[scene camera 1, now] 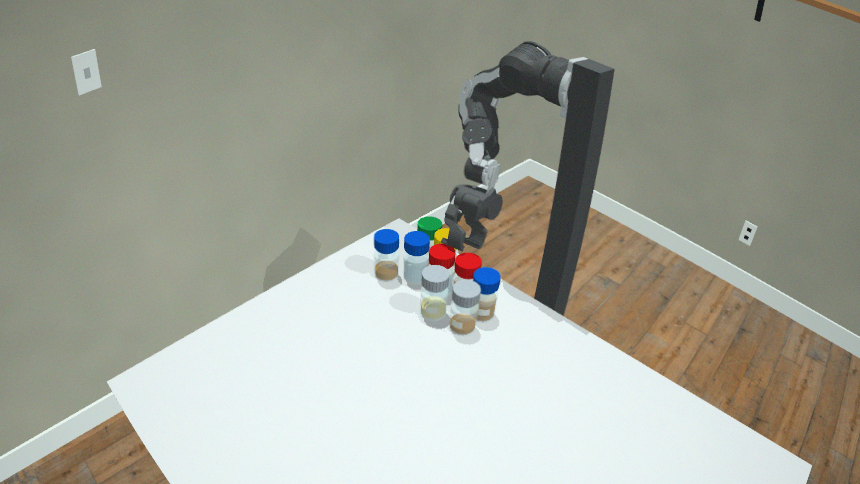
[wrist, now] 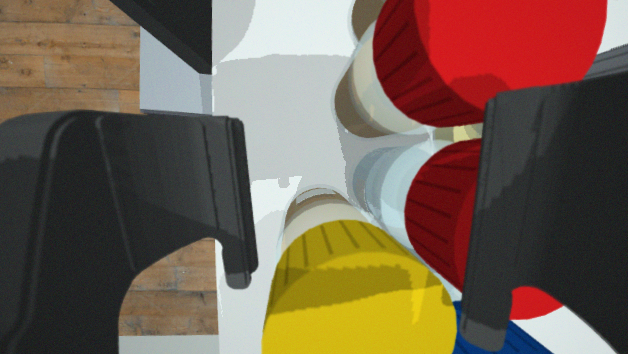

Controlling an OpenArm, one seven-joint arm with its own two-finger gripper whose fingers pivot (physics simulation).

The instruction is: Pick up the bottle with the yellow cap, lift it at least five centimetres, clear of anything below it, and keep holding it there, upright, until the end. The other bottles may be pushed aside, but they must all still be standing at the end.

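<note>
The bottle with the yellow cap (scene camera 1: 444,234) (wrist: 345,325) stands on the white table (scene camera 1: 361,391) near its edge. In scene camera 1 a finger and a red-capped bottle hide most of it. My gripper (scene camera 1: 466,245) (wrist: 343,206) is open, its fingers partly closed together but apart. In the wrist view the yellow cap shows between the fingers, low in the view, with a gap to the left finger. The right finger overlaps a red cap (wrist: 440,200) beside the yellow one. Whether a finger touches any cap cannot be told.
Another red-capped bottle (scene camera 1: 468,264) (wrist: 515,55) stands nearby. A green-capped bottle (scene camera 1: 429,227) and a blue-capped bottle (scene camera 1: 416,243) (wrist: 522,342) stand close to the yellow one. Further blue-capped (scene camera 1: 386,240) (scene camera 1: 486,280) and grey-capped bottles (scene camera 1: 435,278) (scene camera 1: 466,293) stand around. A dark post (scene camera 1: 574,180) carries the arm.
</note>
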